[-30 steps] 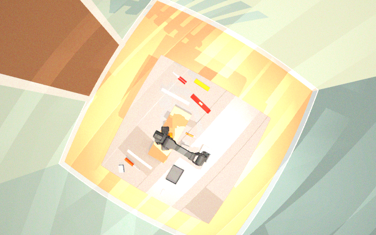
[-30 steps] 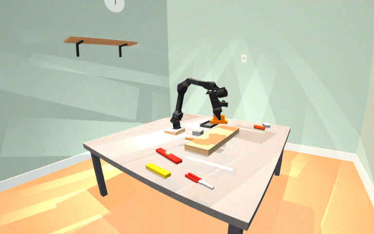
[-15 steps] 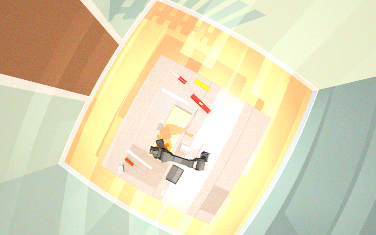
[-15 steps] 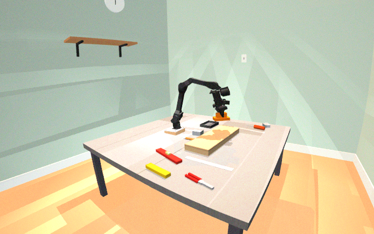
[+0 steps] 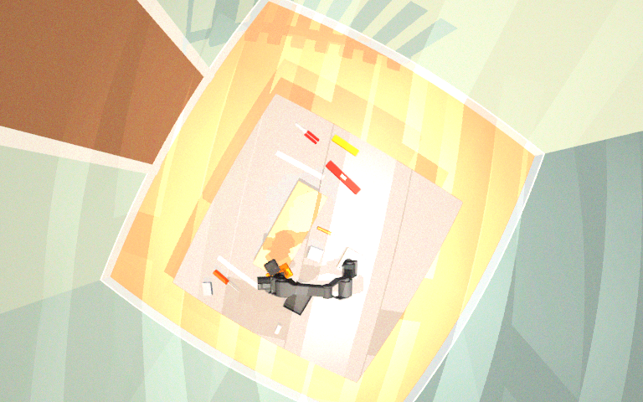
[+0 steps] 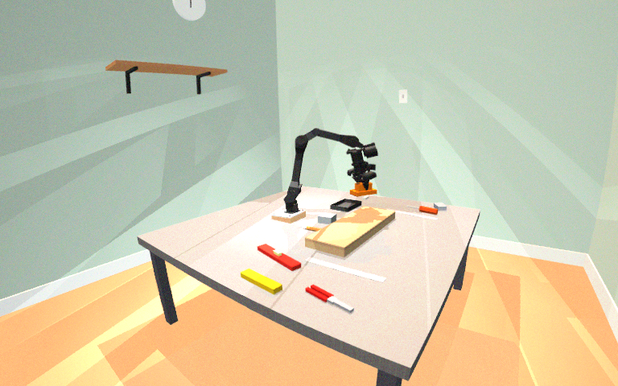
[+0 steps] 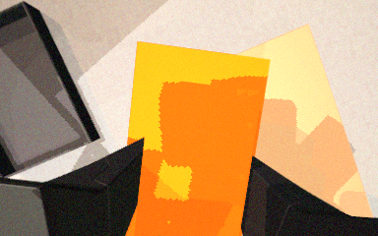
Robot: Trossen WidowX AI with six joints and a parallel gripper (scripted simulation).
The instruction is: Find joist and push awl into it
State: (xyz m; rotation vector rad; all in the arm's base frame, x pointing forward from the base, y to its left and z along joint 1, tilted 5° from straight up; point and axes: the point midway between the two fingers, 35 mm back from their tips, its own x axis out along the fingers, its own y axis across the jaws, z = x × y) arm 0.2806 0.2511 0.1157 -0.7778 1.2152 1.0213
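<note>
Now: the dark grey tray 180 mm behind my gripper tip, 80 mm to the left of it and 130 mm below it. Also, from my gripper tip: grey block: 90 mm behind, 190 mm to the right, 130 mm below; awl: 90 mm behind, 330 mm to the right, 140 mm below; stud finder: 10 mm behind, 20 mm to the right, 20 mm above.
</note>
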